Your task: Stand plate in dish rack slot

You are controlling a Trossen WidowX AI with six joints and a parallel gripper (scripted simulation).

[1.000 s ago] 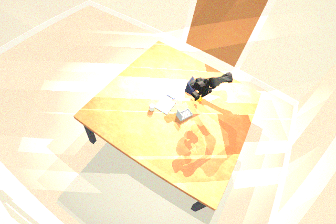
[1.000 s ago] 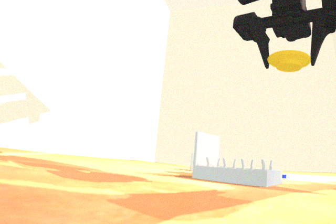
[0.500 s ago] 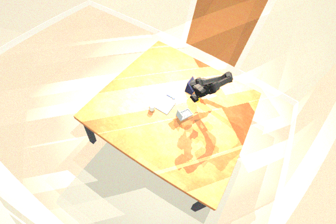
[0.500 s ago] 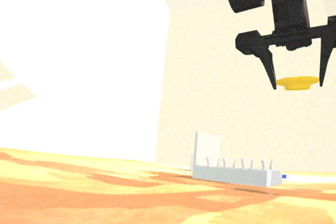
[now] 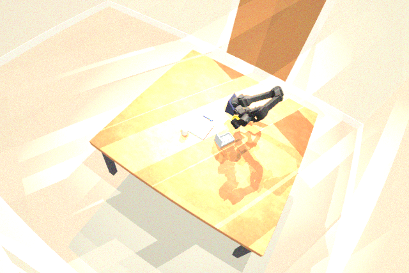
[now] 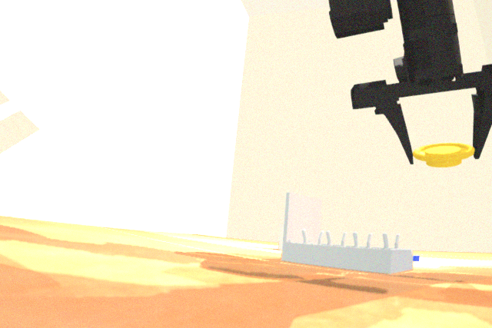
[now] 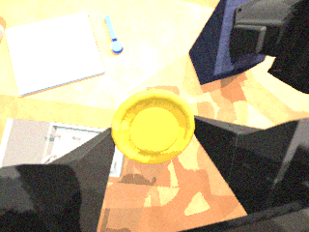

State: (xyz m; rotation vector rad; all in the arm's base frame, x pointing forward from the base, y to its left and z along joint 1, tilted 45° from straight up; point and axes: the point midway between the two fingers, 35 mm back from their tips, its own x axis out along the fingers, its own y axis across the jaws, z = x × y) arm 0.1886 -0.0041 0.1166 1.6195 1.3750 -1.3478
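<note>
My gripper tip is now 11 cm short of the white dish rack, 10 cm above it and 1 cm to the left of it. From my gripper tip the other things lie so: yellow plate 1 cm above; then white cup 29 cm to the right, 19 cm ahead, 10 cm below.
</note>
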